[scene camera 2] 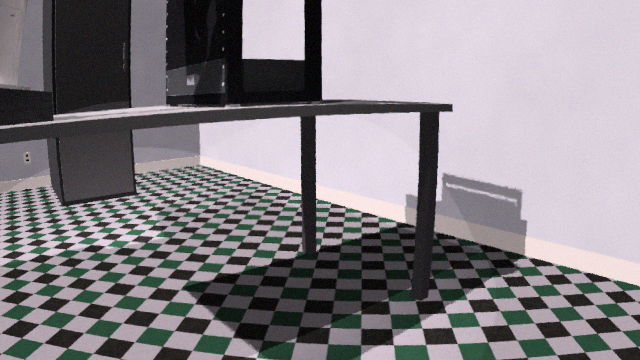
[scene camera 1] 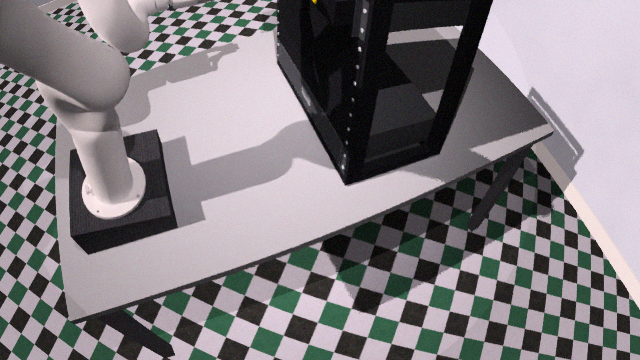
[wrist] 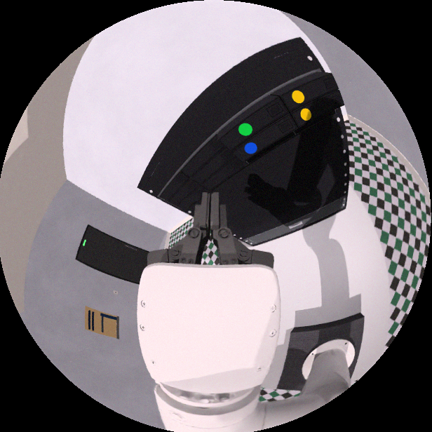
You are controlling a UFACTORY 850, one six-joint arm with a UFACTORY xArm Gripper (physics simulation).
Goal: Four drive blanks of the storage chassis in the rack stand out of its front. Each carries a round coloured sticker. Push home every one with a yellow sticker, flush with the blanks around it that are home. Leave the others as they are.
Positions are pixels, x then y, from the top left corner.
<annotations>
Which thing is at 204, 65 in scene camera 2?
A black rack.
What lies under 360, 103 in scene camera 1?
A black rack.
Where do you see a black rack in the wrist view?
At 268, 135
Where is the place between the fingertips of my gripper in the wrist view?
210, 200
</annotations>
